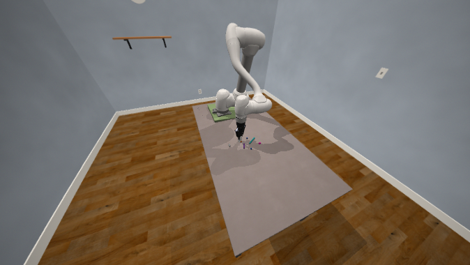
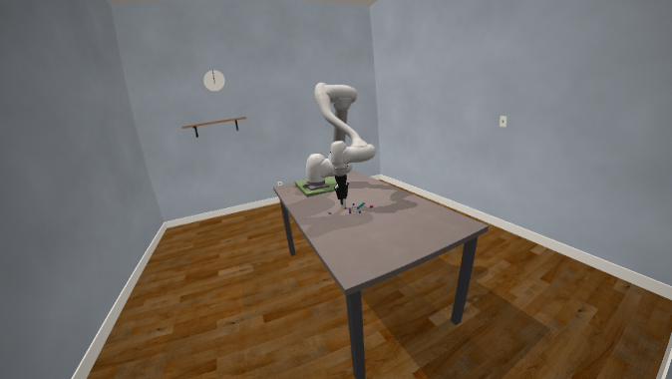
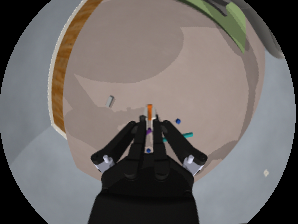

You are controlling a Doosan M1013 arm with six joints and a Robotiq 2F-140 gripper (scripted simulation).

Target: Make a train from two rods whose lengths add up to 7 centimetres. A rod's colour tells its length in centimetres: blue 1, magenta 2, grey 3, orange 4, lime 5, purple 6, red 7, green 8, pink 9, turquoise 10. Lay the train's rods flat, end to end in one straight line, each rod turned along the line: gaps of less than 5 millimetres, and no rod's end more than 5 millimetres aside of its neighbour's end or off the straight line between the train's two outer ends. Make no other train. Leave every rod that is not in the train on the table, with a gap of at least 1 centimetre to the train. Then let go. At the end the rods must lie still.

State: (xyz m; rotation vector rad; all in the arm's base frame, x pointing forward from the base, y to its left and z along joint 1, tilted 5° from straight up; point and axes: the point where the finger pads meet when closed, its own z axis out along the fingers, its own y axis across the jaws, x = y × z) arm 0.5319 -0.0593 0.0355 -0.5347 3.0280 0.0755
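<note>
Now: hand 11 cm to the left of the grey rod and 3 cm above it. Round my hand: orange rod: 3 cm below; purple rod: 7 cm ahead, 3 cm below; blue rod: 8 cm to the left, 3 cm below.
</note>
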